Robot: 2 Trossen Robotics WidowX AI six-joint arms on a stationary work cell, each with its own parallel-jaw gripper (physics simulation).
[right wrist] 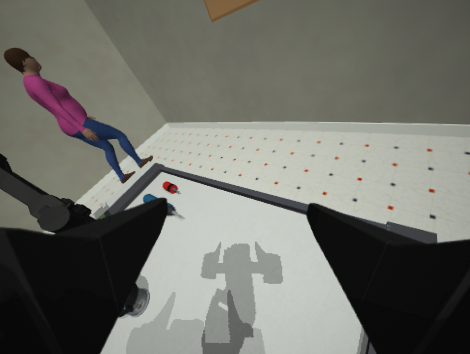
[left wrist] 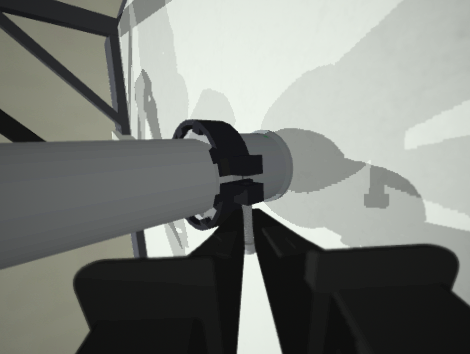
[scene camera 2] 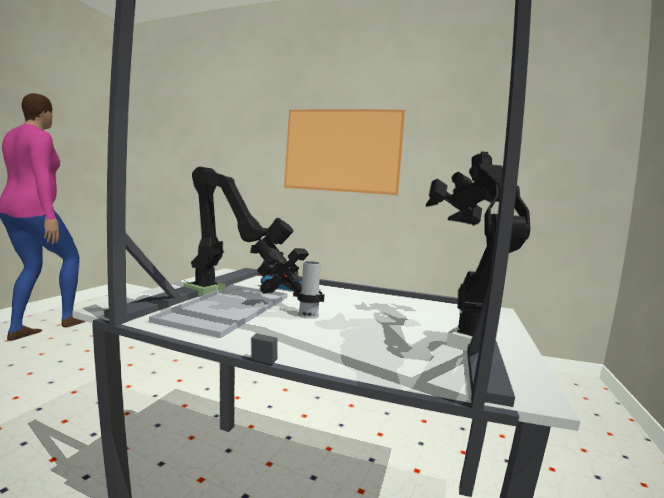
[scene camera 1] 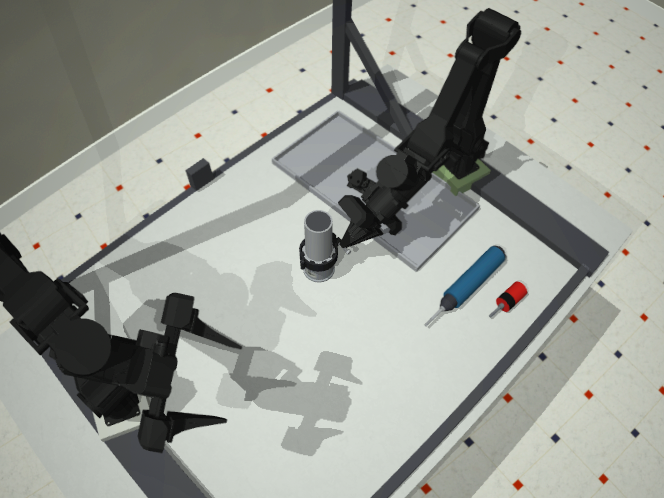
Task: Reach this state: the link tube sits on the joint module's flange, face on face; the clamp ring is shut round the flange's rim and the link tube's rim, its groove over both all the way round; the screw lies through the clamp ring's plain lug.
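Places are measured from the left arm's base along level axes (x left, y back, z up), in millimetres.
Pixels of known places: left gripper, fingertip midpoint: [left wrist: 247, 216] [scene camera 2: 299, 292] [scene camera 1: 342, 246]; right gripper, fingertip midpoint: [right wrist: 239, 207] [scene camera 2: 437, 212] [scene camera 1: 233, 384]; left arm's base at its link origin: [scene camera 2: 204, 283] [scene camera 1: 460, 164]; right arm's base at its link origin: [scene camera 2: 472, 332] [scene camera 1: 119, 404].
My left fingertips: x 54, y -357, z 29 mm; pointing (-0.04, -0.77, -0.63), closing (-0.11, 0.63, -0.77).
Observation:
Ahead of a thing's pixels: the offset from my left fingertips to its top centre. "spot": to the spot under its first point.
The grey link tube @(dx -13, dy -45, dz +100 mm) [scene camera 1: 318, 240] [scene camera 2: 311, 277] [left wrist: 100, 185] stands upright on the joint module @(dx -13, dy -45, dz +4 mm) [scene camera 1: 318, 275] [scene camera 2: 308, 309] [left wrist: 276, 167]. The black clamp ring @(dx -15, dy -43, dz +11 mm) [scene camera 1: 321, 264] [left wrist: 227, 137] is round them at the joint, with a narrow gap between its lugs; whether its groove covers both rims is unclear. My left gripper [scene camera 1: 343, 244] [left wrist: 247, 216] is shut on the screw @(dx +5, dy +1, dz +5 mm) [left wrist: 248, 232]. The screw's front end meets the nearer lug in the left wrist view; how deep it reaches is hidden. My right gripper [scene camera 1: 233, 383] [scene camera 2: 439, 211] [right wrist: 239, 207] is open and empty, high above the table.
A shallow grey tray @(dx -129, dy +173, dz -44 mm) [scene camera 1: 305, 179] [scene camera 2: 187, 323] lies under the left arm. A blue screwdriver @(spot: dx +188, dy +192, dz -20 mm) [scene camera 1: 477, 274] and a red-and-black driver @(dx +260, dy +211, dz -26 mm) [scene camera 1: 518, 291] lie at the right in scene camera 1. A dark block @(dx -344, dy -143, dz -3 mm) [scene camera 1: 199, 174] [scene camera 2: 264, 348] is on the table edge. A person [scene camera 2: 32, 160] [right wrist: 57, 100] stands beyond.

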